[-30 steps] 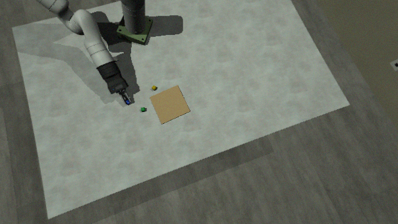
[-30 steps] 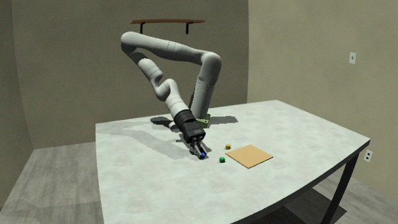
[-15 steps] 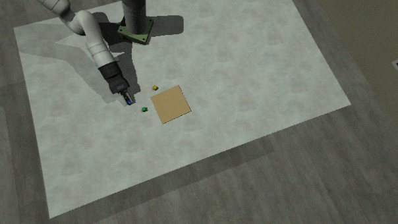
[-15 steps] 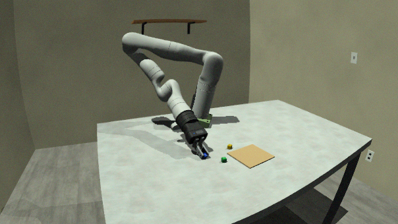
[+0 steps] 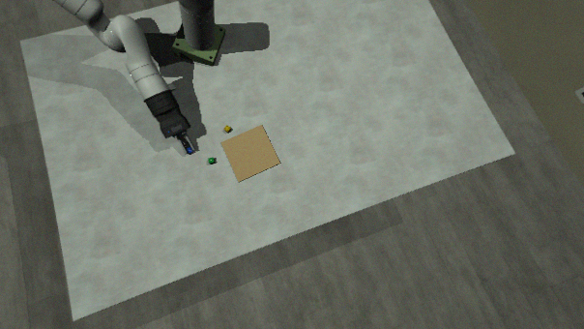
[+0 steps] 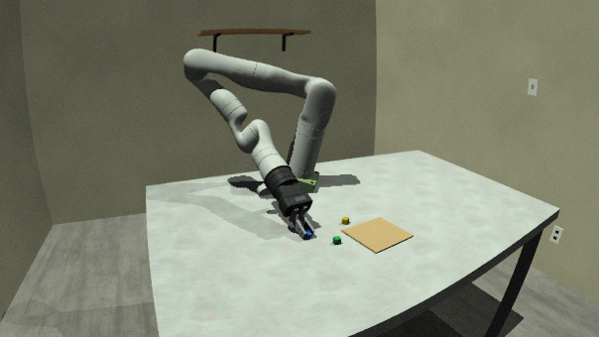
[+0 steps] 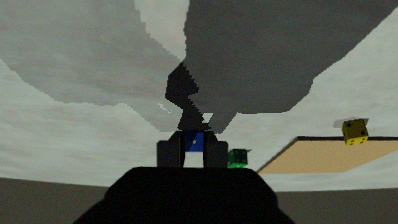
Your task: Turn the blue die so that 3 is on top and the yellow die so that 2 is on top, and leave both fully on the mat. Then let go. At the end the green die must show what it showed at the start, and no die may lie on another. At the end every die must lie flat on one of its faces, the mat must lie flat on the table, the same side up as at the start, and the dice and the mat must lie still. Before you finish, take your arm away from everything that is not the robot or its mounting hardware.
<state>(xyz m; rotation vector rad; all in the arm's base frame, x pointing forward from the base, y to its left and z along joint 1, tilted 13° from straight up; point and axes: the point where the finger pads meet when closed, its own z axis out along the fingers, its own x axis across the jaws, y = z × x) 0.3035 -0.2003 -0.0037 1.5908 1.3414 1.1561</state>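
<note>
The green die lies 7 cm ahead of my hand, 4 cm to the left of it and 1 cm below it. Round my hand: yellow die: 13 cm to the left, 1 cm below, 1 cm ahead; then tan mat: 16 cm to the left, 11 cm ahead, 2 cm below; then blue die: 1 cm below, 1 cm ahead.
</note>
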